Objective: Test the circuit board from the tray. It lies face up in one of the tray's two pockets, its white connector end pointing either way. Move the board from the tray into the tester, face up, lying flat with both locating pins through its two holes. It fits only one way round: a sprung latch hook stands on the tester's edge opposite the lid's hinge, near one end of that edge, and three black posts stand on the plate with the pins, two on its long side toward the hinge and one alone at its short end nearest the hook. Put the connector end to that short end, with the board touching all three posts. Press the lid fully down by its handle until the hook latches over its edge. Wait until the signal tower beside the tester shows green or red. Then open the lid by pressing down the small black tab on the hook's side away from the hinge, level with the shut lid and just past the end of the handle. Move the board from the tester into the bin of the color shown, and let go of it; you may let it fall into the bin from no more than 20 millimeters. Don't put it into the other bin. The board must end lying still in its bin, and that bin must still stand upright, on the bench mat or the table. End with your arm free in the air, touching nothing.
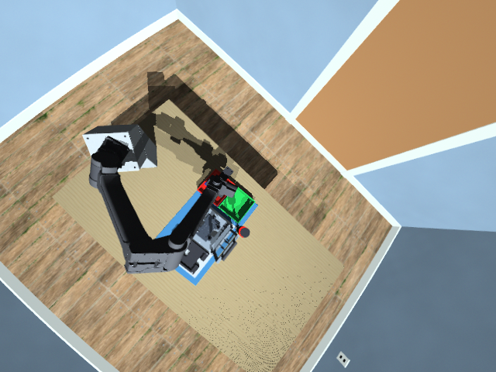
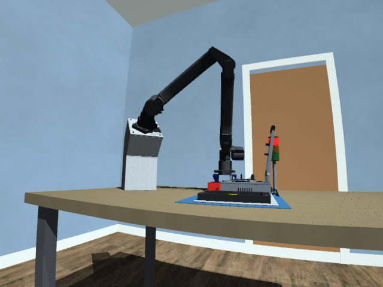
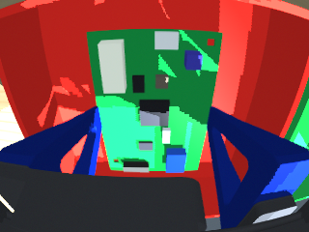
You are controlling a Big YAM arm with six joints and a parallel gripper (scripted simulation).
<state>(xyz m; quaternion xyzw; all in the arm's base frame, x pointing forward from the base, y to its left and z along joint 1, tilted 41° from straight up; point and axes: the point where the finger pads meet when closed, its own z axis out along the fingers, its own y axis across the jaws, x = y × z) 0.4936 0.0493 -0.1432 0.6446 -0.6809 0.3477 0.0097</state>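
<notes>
Now: the red bin right at my hand. The rest, counted from my hand: green bin (15 cm ahead, 3 cm to the right); then green circuit board (right at my hand); then black latch hook (15 cm to the right, 7 cm above, 2 cm ahead).
</notes>
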